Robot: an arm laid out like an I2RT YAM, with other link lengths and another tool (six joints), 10 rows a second.
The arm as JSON. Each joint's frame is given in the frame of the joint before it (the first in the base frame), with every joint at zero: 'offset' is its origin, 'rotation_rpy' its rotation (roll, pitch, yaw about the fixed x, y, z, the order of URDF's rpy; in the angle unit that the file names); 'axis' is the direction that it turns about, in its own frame. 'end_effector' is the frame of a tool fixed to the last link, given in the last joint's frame.
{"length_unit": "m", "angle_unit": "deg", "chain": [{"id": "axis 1", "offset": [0.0, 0.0, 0.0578], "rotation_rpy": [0.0, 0.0, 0.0], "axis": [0.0, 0.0, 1.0]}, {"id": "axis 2", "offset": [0.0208, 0.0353, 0.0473], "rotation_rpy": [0.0, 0.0, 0.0], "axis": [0.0, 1.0, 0.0]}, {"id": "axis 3", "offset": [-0.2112, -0.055, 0.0], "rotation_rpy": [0.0, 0.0, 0.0], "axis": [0.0, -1.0, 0.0]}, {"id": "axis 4", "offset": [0.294, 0.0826, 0.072], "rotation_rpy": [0.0, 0.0, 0.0], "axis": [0.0, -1.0, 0.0]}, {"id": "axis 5", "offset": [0.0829, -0.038, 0.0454], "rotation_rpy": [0.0, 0.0, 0.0], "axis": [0.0, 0.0, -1.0]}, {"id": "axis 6", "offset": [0.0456, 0.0, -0.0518], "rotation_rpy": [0.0, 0.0, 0.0], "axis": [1.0, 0.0, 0.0]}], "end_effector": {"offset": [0.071, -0.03, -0.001], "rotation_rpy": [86.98, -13.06, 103.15]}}
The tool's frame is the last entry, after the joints.
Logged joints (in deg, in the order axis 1, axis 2, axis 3, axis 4, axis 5, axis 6), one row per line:
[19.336 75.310 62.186 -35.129 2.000 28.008]
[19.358 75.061 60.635 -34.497 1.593 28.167]
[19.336 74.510 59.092 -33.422 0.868 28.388]
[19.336 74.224 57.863 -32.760 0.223 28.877]
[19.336 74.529 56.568 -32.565 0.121 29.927]
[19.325 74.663 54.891 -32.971 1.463 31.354]
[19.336 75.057 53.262 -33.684 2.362 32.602]
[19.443 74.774 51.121 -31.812 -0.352 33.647]
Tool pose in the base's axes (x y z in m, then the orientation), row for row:
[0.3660 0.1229 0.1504 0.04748 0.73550 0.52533 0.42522]
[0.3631 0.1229 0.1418 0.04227 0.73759 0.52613 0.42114]
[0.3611 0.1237 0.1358 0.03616 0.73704 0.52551 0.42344]
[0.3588 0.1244 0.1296 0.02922 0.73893 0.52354 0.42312]
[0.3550 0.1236 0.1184 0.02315 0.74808 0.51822 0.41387]
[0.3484 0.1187 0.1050 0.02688 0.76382 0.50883 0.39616]
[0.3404 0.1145 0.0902 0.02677 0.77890 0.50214 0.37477]
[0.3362 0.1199 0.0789 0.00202 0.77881 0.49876 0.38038]
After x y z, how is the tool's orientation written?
As a quaternion, w x y z.
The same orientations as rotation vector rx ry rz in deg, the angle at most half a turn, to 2 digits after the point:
[128.53 91.80 74.31]
[129.31 92.24 73.83]
[129.70 92.47 74.51]
[130.59 92.52 74.78]
[132.71 91.93 73.42]
[135.18 90.05 70.11]
[137.86 88.88 66.33]
[140.01 89.66 68.38]

